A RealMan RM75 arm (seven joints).
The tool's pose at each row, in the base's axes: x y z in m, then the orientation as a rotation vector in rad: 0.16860, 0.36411, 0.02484, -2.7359, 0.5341, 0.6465; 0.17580, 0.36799, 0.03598, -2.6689, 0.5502, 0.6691; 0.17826, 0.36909, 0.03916, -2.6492, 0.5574, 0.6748; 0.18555, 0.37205, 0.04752, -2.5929, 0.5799, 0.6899; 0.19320, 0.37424, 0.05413, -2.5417, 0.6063, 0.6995; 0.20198, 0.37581, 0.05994, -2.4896, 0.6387, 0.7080
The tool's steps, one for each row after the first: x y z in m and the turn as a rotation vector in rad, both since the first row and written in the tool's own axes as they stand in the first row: -0.00042, -0.00846, -0.01092, 0.0541, -0.0333, 0.0103; -0.00020, -0.01103, -0.01419, 0.0702, -0.0423, 0.0151; 0.00104, -0.01820, -0.02308, 0.1161, -0.0672, 0.0305; 0.00363, -0.02451, -0.03085, 0.1588, -0.0867, 0.0489; 0.00772, -0.03058, -0.03858, 0.2020, -0.1050, 0.0722
